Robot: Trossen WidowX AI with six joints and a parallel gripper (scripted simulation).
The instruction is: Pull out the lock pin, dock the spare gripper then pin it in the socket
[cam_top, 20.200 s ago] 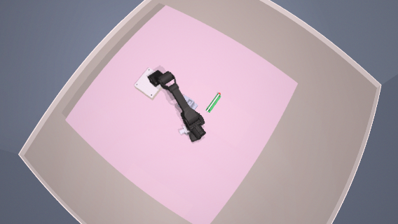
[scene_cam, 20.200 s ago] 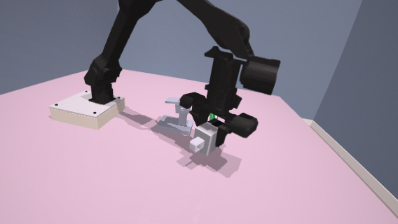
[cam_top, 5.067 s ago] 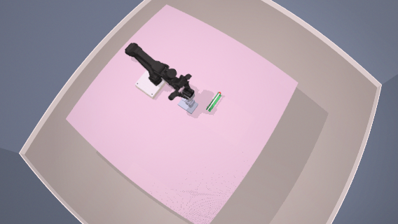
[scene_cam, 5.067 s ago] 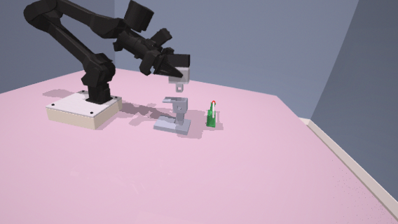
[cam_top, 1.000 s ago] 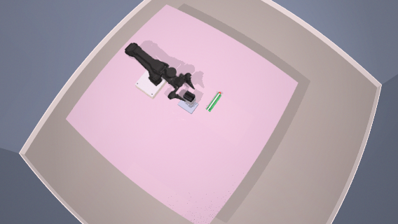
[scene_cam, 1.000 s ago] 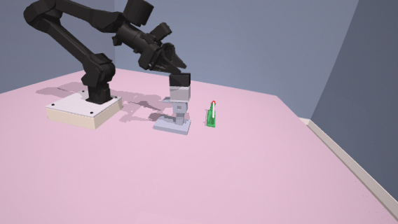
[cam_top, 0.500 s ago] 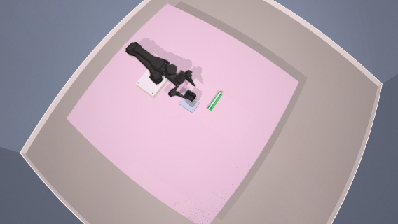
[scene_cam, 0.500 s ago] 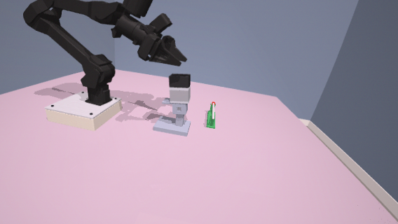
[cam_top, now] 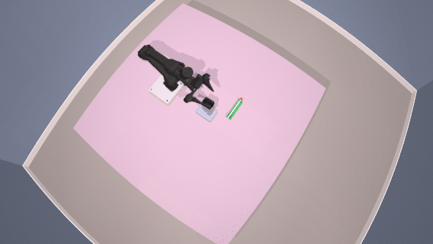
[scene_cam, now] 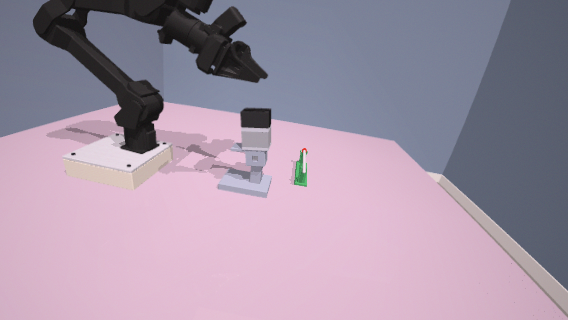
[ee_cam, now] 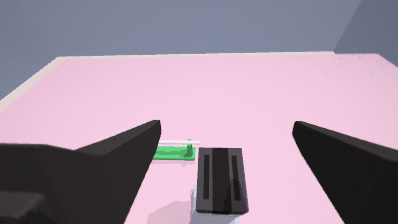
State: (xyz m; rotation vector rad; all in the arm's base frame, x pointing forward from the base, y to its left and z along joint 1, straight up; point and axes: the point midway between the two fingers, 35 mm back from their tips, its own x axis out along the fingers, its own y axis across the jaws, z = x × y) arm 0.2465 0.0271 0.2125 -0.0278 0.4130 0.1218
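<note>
My gripper tip is 22 cm above the green see-through block, 13 cm to the right of it and 10 cm short of it. The rest, counted from my gripper tip: mount socket (19 cm below, 1 cm behind); spare gripper (12 cm below).
</note>
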